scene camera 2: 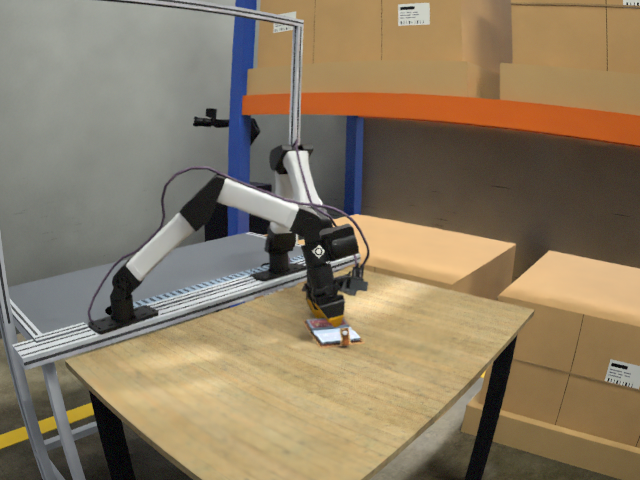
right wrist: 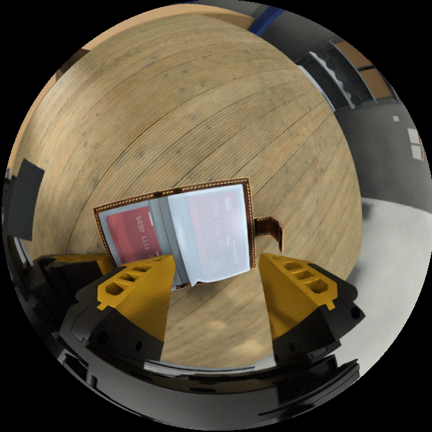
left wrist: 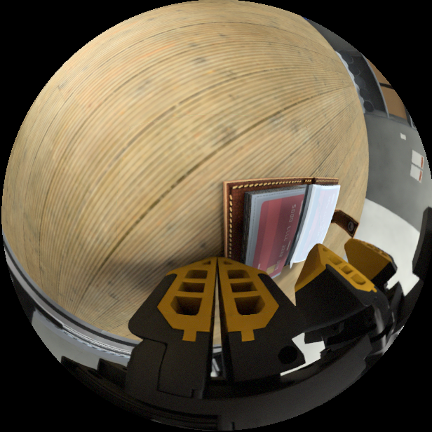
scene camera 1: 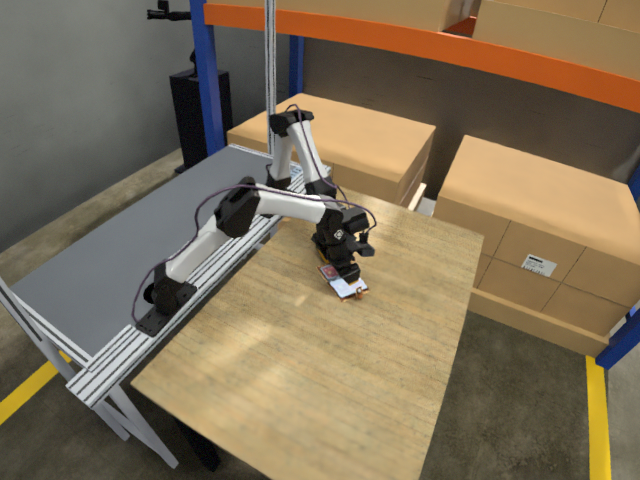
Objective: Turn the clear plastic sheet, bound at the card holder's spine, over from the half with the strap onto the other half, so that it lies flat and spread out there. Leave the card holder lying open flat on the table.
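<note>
The brown card holder (scene camera 1: 323, 277) (left wrist: 235, 220) (right wrist: 250, 185) lies open flat on the table. The clear plastic sheet (scene camera 1: 349, 287) (scene camera 2: 330, 336) (left wrist: 317, 215) (right wrist: 205, 240) lies over the half with the strap, its near corner slightly curled in the right wrist view. A red card shows on the other half. The strap (scene camera 2: 344, 336) (left wrist: 346, 222) (right wrist: 270, 227) stands up at the outer edge. My right gripper (right wrist: 216, 260) is open and empty, its fingertips low at the sheet's near edge. My left gripper (left wrist: 216, 261) is shut and empty beside the near corner of the half with the red card.
The wooden table (scene camera 1: 310, 372) (scene camera 2: 258, 387) bears the card holder. The two grippers are close together at the card holder's near side. The metal rail (scene camera 1: 118, 351) (scene camera 2: 67, 343) runs along the arms' bases. Cardboard boxes (scene camera 1: 537, 206) (scene camera 2: 434, 253) stand beyond the table.
</note>
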